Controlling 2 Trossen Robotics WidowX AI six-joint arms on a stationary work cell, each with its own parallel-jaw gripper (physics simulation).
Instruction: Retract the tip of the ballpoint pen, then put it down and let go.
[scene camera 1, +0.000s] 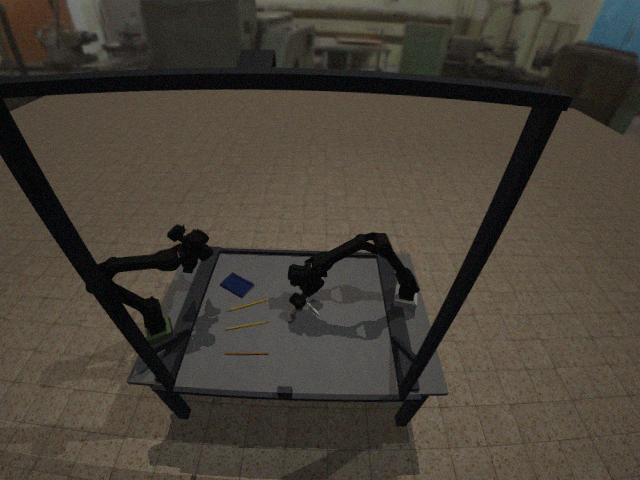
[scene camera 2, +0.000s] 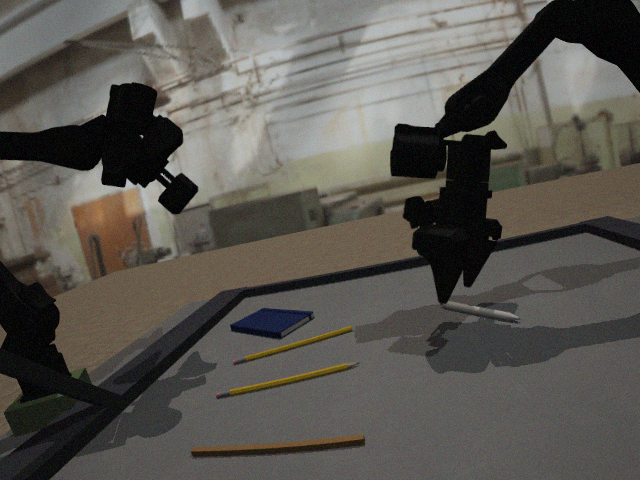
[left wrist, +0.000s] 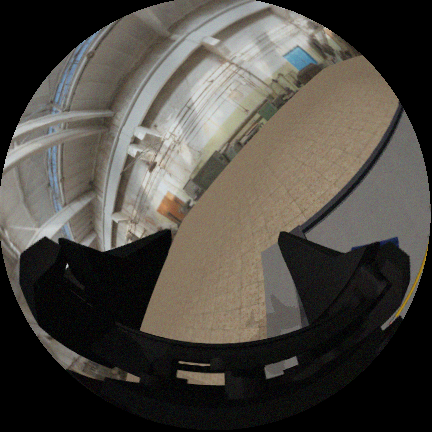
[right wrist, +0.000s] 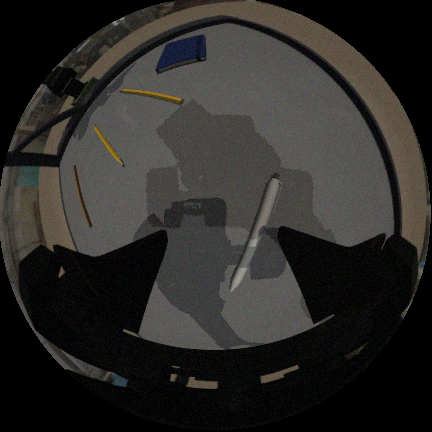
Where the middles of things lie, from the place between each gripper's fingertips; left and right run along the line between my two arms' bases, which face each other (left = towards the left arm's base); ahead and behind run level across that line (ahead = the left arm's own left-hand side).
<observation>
Right now the white ballpoint pen (right wrist: 272, 191) is 40 mm below my right hand, 30 mm to the right of it and 10 mm ahead of it. Round my right hand: green object (scene camera 2: 31, 416) 620 mm to the left, 40 mm behind, 20 mm below.
Right now my left hand is 300 mm above the green object, 260 mm past it and 180 mm to the right of it. From my left hand the other things lie so: white ballpoint pen 470 mm to the right, 320 mm below, 200 mm behind.
</observation>
